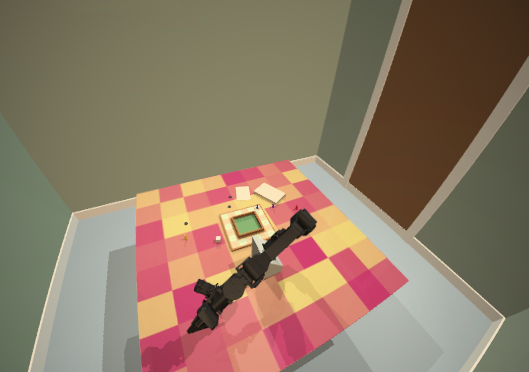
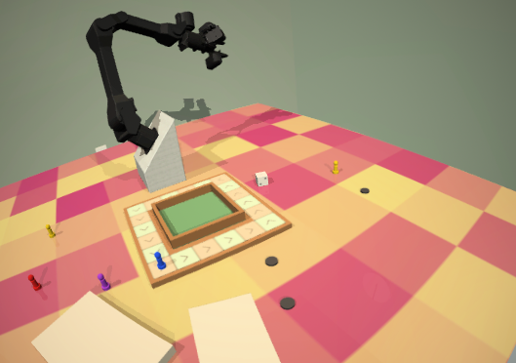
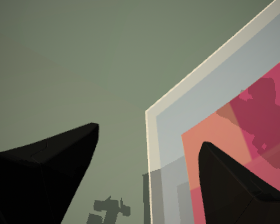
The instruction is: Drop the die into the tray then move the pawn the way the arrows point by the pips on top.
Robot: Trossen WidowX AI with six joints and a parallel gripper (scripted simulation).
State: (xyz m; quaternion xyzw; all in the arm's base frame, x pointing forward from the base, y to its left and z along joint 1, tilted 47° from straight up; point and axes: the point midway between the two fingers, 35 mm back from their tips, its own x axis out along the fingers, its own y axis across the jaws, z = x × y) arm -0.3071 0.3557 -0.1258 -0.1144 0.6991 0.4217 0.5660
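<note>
Right now the white die is 510 mm ahead of my gripper tip, 140 mm to the right of it and 290 mm below it. Round my gripper tip: green dice tray: 570 mm ahead, 330 mm to the right, 300 mm below; purple pawn: 680 mm ahead, 550 mm to the right, 290 mm below; blue pawn: 690 mm ahead, 440 mm to the right, 280 mm below.
</note>
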